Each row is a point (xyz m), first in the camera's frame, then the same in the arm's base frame.
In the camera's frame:
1: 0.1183 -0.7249 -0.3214
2: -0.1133 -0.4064 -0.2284
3: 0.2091 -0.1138 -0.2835
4: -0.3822 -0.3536 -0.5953
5: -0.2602 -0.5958 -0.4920
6: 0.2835 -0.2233 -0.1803
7: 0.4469 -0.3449 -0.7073
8: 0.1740 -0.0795 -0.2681
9: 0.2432 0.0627 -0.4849
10: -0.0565 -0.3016 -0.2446
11: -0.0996 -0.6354 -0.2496
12: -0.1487 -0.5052 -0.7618
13: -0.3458 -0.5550 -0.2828
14: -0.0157 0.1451 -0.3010
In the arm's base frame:
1: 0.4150 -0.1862 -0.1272
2: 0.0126 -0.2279 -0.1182
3: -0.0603 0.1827 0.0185
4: -0.1091 -0.2268 -0.5597
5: 0.1406 -0.3131 -0.4396
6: 0.0532 0.1318 0.1313
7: 0.3259 0.4252 -0.2671
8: -0.1097 0.1684 0.0194
9: -0.1586 0.3914 -0.1215
10: -0.0441 -0.1247 -0.0937
11: 0.2162 -0.3286 -0.1565
12: 0.1655 -0.0626 -0.6130
13: 0.0280 -0.4485 -0.2921
14: -0.3907 0.1648 -0.0728

